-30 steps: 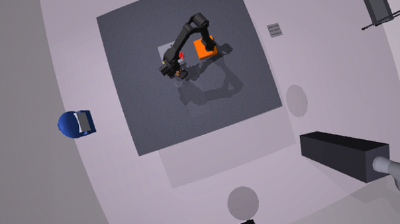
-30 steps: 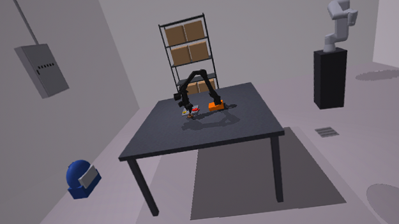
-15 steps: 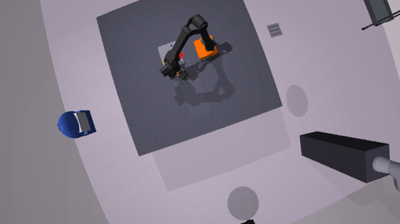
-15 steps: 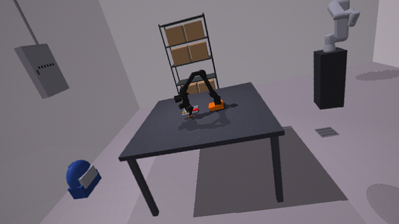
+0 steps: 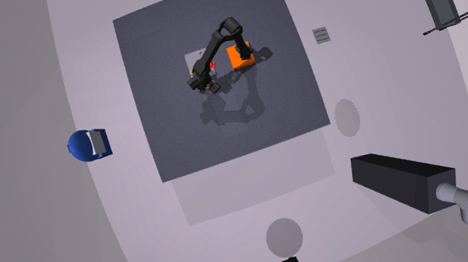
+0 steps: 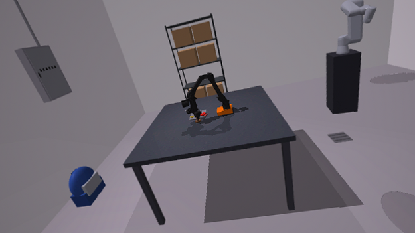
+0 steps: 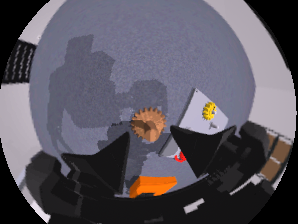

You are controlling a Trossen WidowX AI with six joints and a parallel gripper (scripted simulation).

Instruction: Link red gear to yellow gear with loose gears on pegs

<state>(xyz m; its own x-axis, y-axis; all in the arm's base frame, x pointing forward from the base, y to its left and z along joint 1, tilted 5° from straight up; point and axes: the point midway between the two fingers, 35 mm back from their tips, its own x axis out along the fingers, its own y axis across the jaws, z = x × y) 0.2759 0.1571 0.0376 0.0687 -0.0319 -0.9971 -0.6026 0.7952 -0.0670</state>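
Now: the teal gear 30 mm ahead of my gripper tip and 170 mm to the right of it. The rest, counted from my gripper tip: yellow gear: 100 mm ahead, 110 mm to the right, 10 mm below; then red gear: 20 mm behind, 140 mm to the right, 10 mm below; then brown gear: 10 mm below.
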